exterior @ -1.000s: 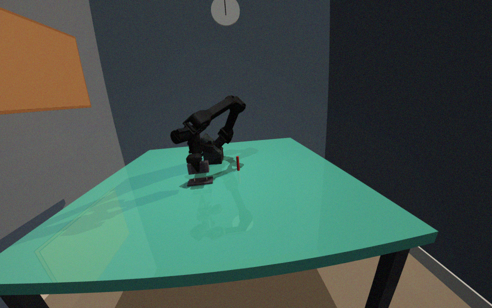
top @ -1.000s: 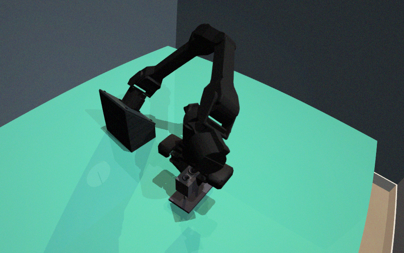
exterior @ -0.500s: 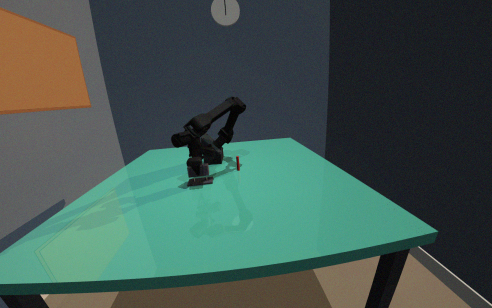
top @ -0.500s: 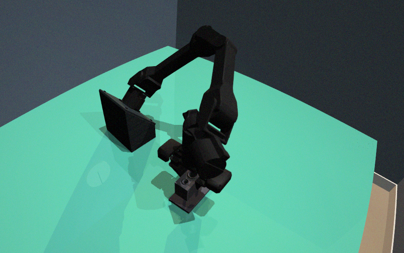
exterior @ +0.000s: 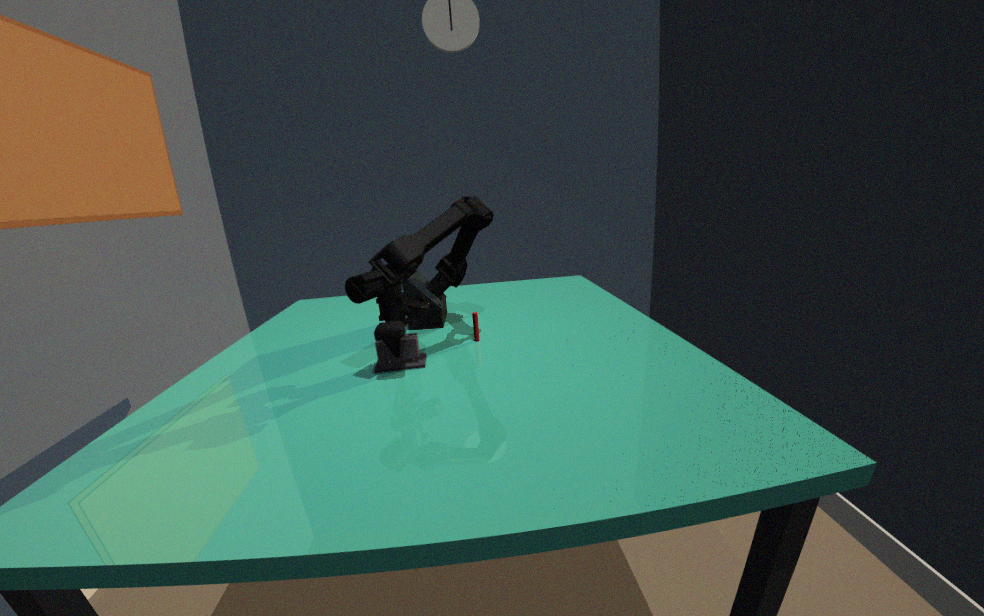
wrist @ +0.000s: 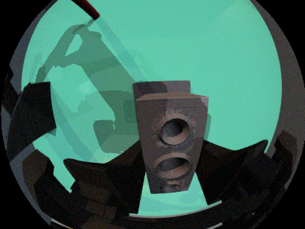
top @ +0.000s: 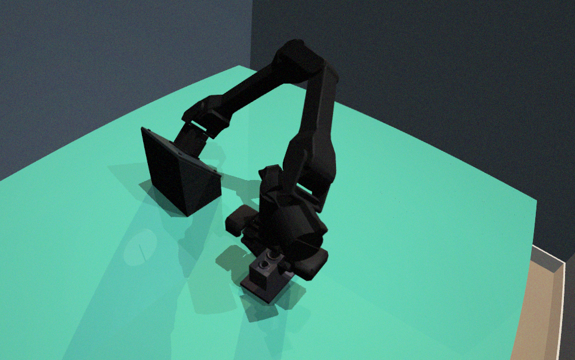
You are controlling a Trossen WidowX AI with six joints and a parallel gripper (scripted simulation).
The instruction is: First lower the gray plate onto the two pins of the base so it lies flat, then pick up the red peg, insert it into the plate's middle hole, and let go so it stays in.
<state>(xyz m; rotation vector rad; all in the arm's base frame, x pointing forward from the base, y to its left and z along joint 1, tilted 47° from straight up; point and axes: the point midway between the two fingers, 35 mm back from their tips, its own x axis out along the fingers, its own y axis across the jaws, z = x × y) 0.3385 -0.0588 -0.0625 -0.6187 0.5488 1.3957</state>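
My gripper tip is now 20 cm to the right of the red peg, 10 cm past it and 1 cm below it. Round my gripper tip: gray plate: 3 cm above.
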